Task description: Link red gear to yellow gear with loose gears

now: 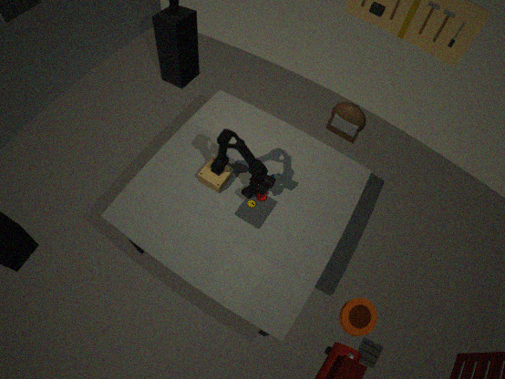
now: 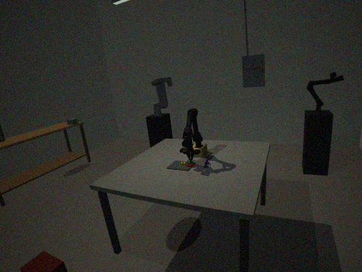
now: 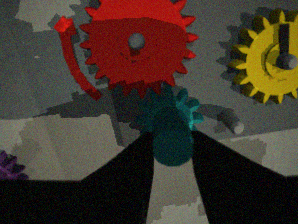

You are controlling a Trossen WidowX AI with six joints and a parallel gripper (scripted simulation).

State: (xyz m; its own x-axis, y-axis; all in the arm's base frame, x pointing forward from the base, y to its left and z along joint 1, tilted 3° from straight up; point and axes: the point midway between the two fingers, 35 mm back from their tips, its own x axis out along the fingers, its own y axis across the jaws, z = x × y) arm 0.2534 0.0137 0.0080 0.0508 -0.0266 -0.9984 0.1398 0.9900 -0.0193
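The teal gear lies 1 cm below my gripper tip. Round my gripper tip: red arrow (5 cm to the left, 5 cm ahead, 3 cm below); red gear (5 cm ahead, 2 cm below, 1 cm to the left); yellow gear (7 cm to the right, 3 cm ahead, 2 cm below).
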